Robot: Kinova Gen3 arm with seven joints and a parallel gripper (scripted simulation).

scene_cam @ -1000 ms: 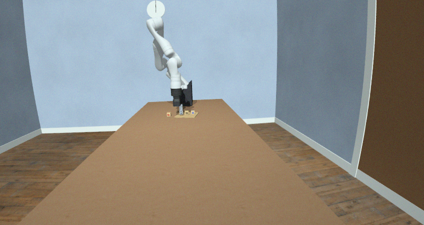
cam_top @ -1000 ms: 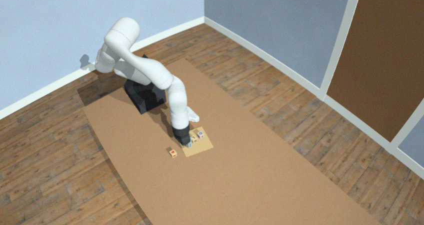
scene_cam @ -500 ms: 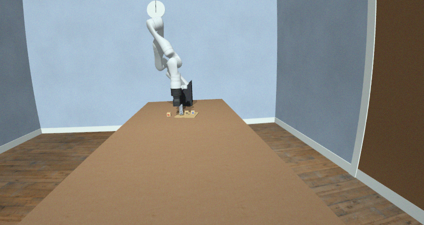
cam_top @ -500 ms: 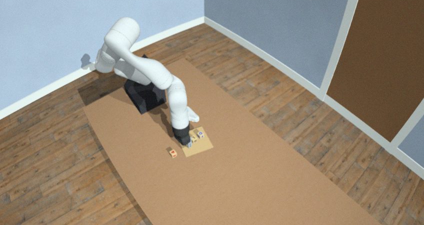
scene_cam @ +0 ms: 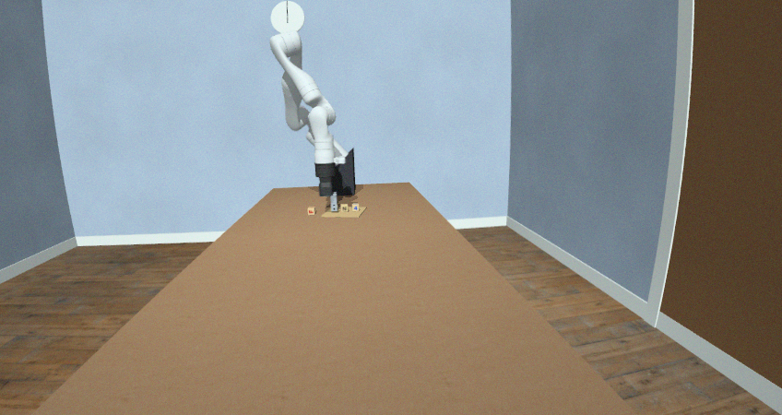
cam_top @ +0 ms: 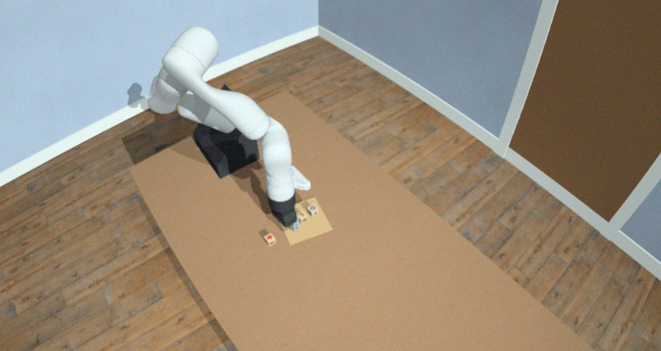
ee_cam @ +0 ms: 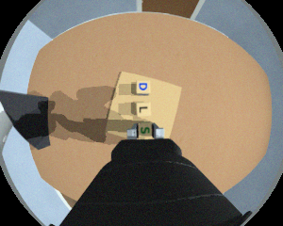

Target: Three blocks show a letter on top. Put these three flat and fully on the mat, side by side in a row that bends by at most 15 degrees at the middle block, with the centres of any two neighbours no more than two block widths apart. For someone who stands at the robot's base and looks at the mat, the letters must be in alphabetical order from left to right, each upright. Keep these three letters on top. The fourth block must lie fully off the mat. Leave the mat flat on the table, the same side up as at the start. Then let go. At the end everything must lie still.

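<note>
Right now my hand is 10 mm past the tan mat, 40 mm to the right of it and 30 mm above it.
</note>
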